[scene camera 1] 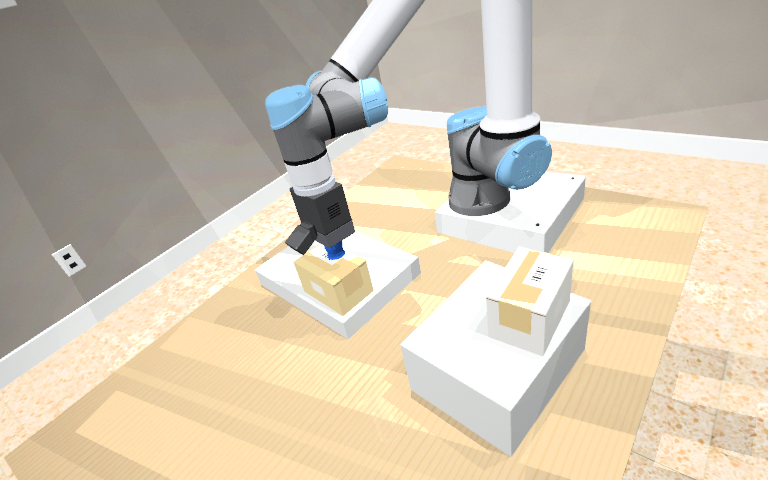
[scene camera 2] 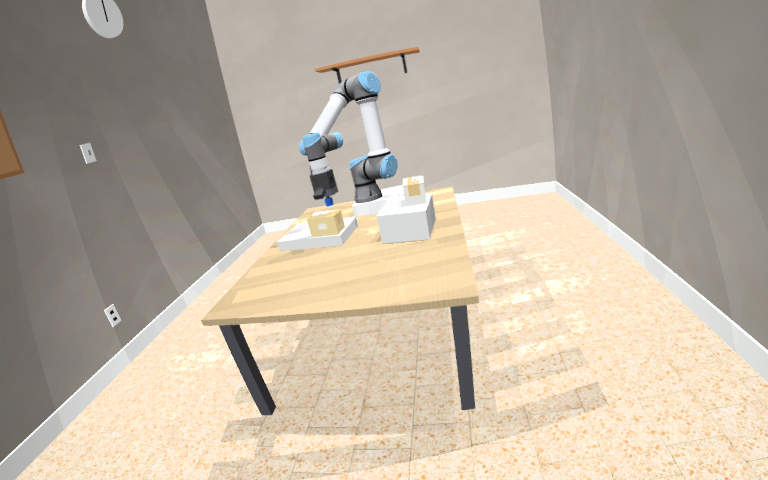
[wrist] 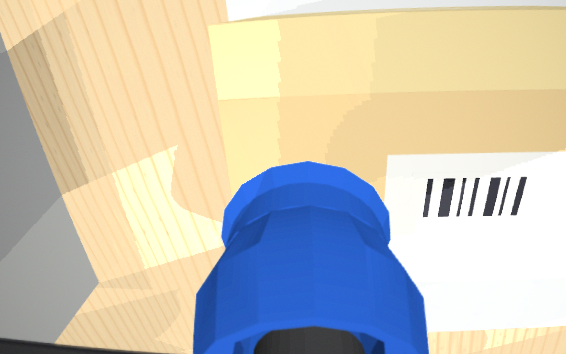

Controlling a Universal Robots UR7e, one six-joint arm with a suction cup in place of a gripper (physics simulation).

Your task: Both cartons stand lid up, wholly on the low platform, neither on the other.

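Seen in the pictures: hand at its tool point: (scene camera 1: pixel 336 254) (scene camera 2: pixel 330 205) (wrist: pixel 305 239); arm's base at its link origin: (scene camera 1: pixel 479 200) (scene camera 2: pixel 369 198).
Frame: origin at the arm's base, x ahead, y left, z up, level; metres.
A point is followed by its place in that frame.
A brown carton (scene camera 1: pixel 333 281) {x 0.459, y 0.015, z 0.068 m} (scene camera 2: pixel 325 223) {x 0.470, y -0.024, z 0.039 m} stands lid up on the low white platform (scene camera 1: pixel 389 269) {x 0.310, y -0.006, z -0.016 m} (scene camera 2: pixel 291 240) {x 0.500, y -0.202, z -0.018 m}. Its top with a barcode label (wrist: pixel 466 198) {x 0.417, y -0.054, z 0.069 m} fills the wrist view. My blue suction cup (scene camera 1: pixel 334 251) (scene camera 2: pixel 329 200) (wrist: pixel 306 190) hangs right over the carton's top near its back edge. It is very close to the top, and I cannot tell whether it touches. It holds nothing. A white carton (scene camera 1: pixel 529 305) {x 0.357, y 0.378, z 0.145 m} (scene camera 2: pixel 414 187) {x 0.368, y 0.365, z 0.129 m} with brown tape and a label stands lid up on the tall white block (scene camera 1: pixel 477 382) {x 0.455, y 0.359, z 0.056 m} (scene camera 2: pixel 405 224) {x 0.469, y 0.332, z 0.007 m}, to the right of the platform.
The arm's base stands on a white pedestal (scene camera 1: pixel 550 216) {x -0.018, y 0.186, z 0.009 m} behind both blocks. All of it rests on a wooden table (scene camera 1: pixel 271 392) {x 0.656, y 0.024, z -0.065 m} (scene camera 2: pixel 353 278) {x 0.778, y 0.213, z -0.065 m}. A wall shelf (scene camera 2: pixel 366 59) hangs behind the arm.
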